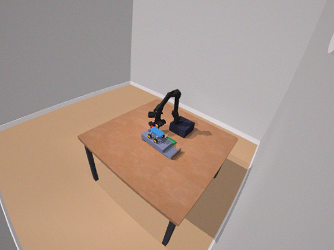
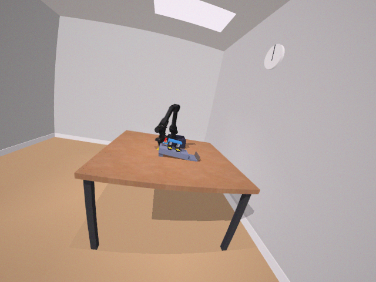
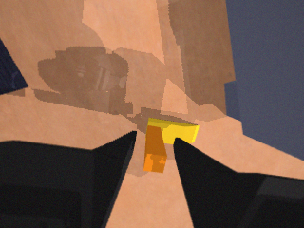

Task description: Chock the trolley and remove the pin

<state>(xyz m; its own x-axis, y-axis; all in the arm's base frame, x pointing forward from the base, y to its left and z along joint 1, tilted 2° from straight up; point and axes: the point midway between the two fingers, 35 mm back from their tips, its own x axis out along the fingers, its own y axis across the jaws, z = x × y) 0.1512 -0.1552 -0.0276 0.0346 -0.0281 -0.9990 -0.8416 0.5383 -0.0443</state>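
My gripper tip is 60 mm short of the green tray, 210 mm to the right of it and 40 mm above it. From my gripper tip the other things lie so: yellow chock 20 mm ahead, 10 mm to the right, 10 mm below; grey ramp 170 mm ahead, 110 mm to the left, 20 mm above; red-headed stop pin 140 mm ahead, 10 mm to the left, 100 mm above.
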